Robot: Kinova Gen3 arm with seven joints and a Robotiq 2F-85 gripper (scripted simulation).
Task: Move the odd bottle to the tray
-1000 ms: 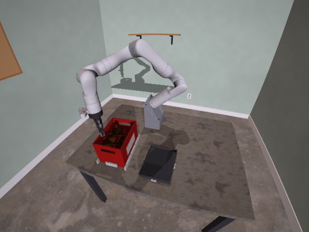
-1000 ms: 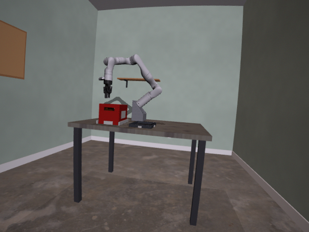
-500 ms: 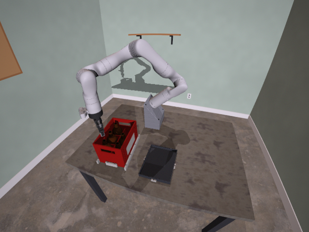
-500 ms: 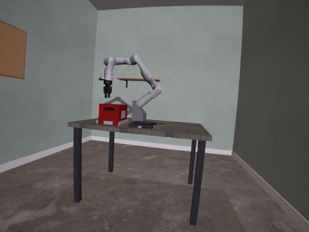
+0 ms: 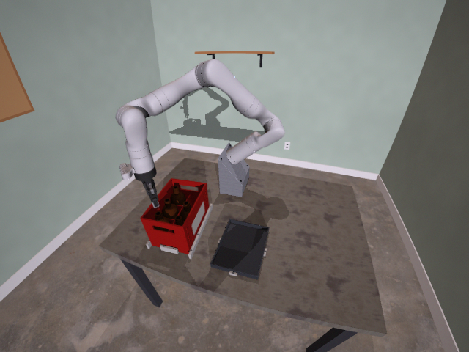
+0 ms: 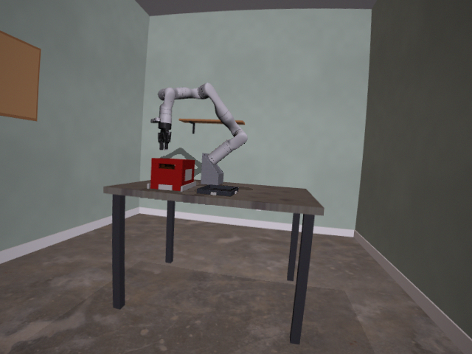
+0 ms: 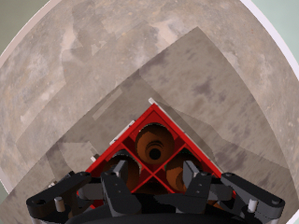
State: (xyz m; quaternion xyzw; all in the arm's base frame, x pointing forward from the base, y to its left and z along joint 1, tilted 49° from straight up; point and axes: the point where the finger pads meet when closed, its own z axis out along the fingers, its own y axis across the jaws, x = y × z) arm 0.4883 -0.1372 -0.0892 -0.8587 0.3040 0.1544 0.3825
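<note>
Right now the crate is 160 mm below my hand, 90 mm behind it and 40 mm to the left of it. The rest, counted from my hand: dark tray: 340 mm to the left, 230 mm below, 60 mm behind.
</note>
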